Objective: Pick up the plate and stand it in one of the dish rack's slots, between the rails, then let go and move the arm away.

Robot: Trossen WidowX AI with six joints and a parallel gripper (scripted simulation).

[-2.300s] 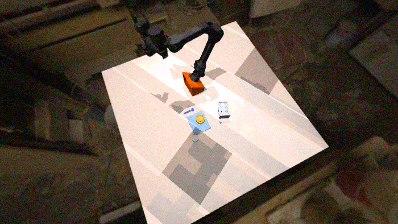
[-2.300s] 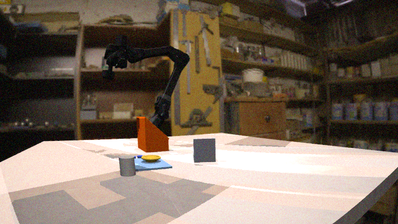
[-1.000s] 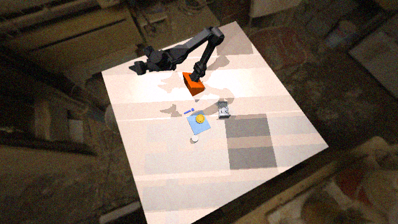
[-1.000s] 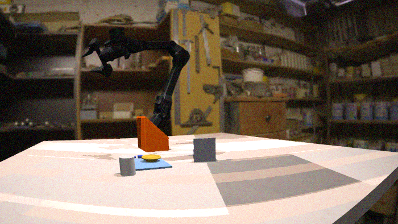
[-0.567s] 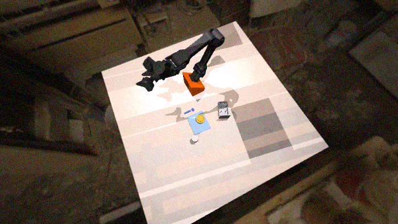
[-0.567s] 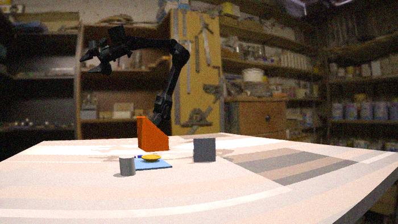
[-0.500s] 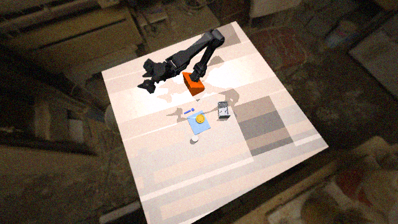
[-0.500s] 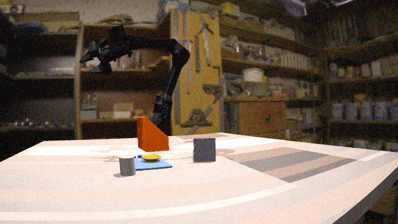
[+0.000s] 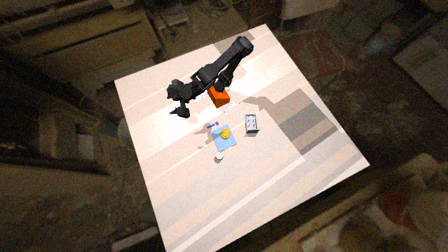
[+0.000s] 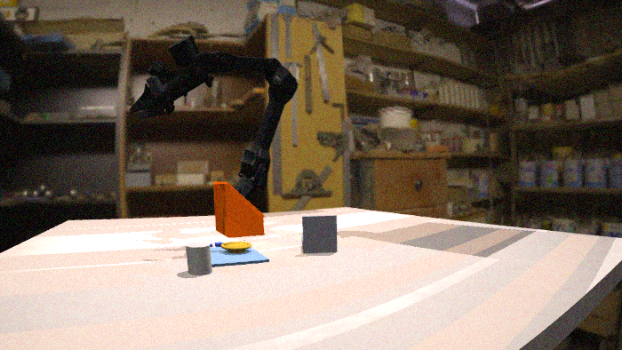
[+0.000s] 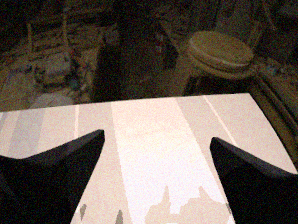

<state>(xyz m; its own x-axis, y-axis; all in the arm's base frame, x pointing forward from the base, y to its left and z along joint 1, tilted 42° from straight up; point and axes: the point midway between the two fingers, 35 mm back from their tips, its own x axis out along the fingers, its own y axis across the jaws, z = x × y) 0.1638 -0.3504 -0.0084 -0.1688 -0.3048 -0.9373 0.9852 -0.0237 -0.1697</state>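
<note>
My gripper tip is 31 cm above the yellow plate, 24 cm to the right of it and 15 cm short of it. Round my gripper tip: light blue mat (32 cm below, 22 cm to the left, 17 cm ahead); then dish rack (43 cm to the left, 30 cm below, 15 cm ahead).
</note>
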